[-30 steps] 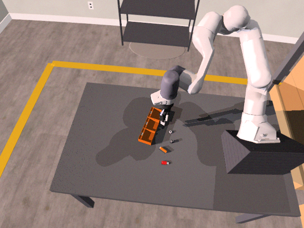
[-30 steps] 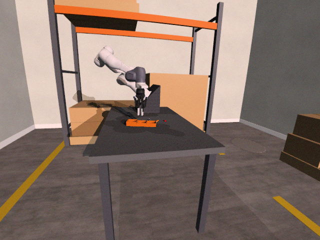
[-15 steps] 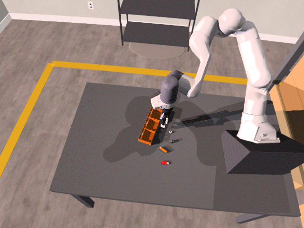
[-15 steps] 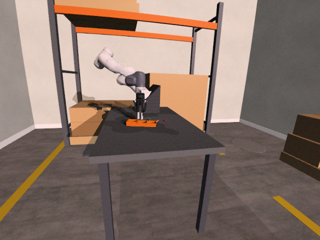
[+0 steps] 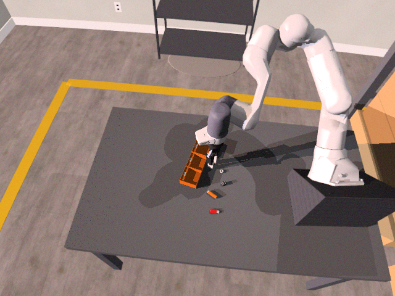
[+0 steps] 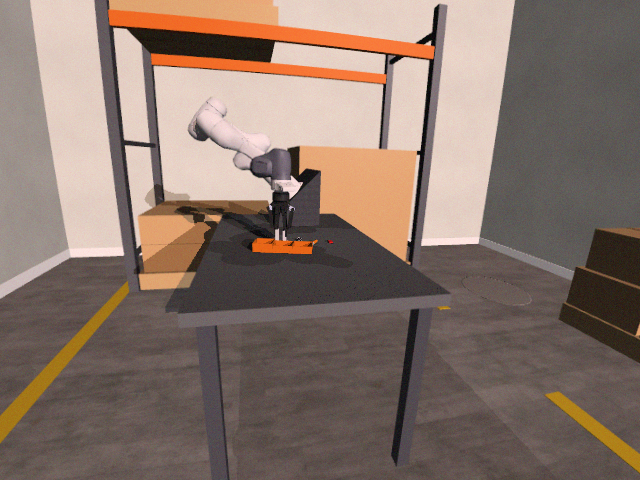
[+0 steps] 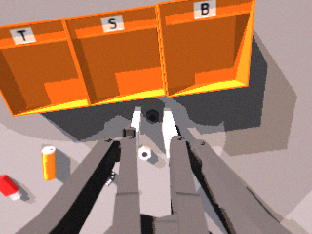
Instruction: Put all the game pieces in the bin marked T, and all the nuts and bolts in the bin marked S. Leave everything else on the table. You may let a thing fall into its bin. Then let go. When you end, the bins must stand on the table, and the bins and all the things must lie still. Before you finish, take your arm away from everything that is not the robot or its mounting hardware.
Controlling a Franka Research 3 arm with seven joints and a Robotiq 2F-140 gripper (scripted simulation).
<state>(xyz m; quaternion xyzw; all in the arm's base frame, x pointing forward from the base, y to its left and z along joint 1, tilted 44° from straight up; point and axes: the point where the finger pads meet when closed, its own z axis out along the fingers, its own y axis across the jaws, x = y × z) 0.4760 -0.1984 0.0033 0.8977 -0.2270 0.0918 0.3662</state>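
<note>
The dark nut lies 40 mm below my hand. Round my hand: orange bin tray 80 mm ahead, 20 mm below; then grey nut 50 mm behind, 40 mm below, 30 mm to the left; then black die 100 mm to the left, 60 mm behind, 30 mm below.
</note>
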